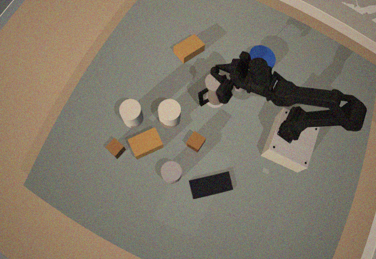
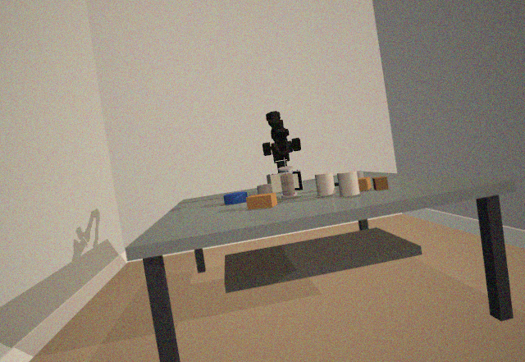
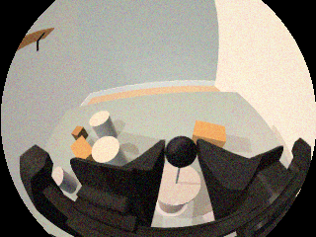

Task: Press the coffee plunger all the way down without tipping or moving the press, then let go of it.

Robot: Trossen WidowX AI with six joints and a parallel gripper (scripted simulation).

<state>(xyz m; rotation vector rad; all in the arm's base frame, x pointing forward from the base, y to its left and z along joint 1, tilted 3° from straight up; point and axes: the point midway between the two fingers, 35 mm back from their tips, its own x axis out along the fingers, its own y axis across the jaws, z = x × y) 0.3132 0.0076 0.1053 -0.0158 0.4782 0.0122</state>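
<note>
My gripper tip is now 2 cm past the coffee press, 1 cm to the right of it and 11 cm above it. From my gripper tip the other things lie so: black slab (21 cm behind, 29 cm to the left, 21 cm below); then blue disc (11 cm behind, 27 cm to the right, 19 cm below).
</note>
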